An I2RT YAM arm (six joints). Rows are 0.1 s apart.
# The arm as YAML. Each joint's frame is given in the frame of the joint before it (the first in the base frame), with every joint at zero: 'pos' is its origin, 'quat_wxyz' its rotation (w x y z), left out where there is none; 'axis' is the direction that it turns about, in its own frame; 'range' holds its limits. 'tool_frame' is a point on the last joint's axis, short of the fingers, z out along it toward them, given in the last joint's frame.
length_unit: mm
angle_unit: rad
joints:
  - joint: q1
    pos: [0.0, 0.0, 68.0]
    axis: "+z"
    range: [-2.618, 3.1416]
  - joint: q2
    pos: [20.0, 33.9, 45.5]
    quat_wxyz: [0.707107, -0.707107, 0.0, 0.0]
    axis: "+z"
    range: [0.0, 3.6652]
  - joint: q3
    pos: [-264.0, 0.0, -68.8]
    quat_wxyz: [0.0, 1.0, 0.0, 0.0]
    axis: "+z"
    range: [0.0, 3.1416]
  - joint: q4
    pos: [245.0, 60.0, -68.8]
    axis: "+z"
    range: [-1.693, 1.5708]
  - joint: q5
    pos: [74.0, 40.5, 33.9]
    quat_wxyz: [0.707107, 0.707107, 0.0, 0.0]
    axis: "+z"
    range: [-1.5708, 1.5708]
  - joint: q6
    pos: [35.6, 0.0, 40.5]
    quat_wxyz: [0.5, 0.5, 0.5, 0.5]
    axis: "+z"
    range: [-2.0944, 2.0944]
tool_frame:
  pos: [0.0, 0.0, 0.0]
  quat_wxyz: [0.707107, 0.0, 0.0, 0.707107]
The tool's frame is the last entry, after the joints.
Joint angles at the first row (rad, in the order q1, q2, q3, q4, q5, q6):
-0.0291, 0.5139, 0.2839, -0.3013, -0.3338, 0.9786
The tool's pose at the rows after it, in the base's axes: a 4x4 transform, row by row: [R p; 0 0 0 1], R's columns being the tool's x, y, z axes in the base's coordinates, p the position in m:
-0.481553 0.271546 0.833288 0.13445; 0.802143 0.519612 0.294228 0.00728; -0.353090 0.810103 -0.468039 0.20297; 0 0 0 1
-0.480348 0.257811 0.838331 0.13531; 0.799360 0.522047 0.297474 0.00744; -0.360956 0.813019 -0.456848 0.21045; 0 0 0 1
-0.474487 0.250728 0.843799 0.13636; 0.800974 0.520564 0.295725 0.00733; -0.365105 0.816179 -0.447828 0.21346; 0 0 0 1
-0.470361 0.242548 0.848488 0.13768; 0.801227 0.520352 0.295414 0.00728; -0.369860 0.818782 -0.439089 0.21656; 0 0 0 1
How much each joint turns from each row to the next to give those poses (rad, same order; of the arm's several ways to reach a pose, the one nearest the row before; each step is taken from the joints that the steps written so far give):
-0.0014, -0.0107, 0.0401, -0.0361, 0.0086, 0.0016
0.0006, 0.0045, 0.0252, -0.0077, -0.0030, -0.0030
-0.0002, 0.0043, 0.0082, 0.0072, 0.0015, 0.0024
0.0000, 0.0064, 0.0089, 0.0080, 0.0001, 0.0006

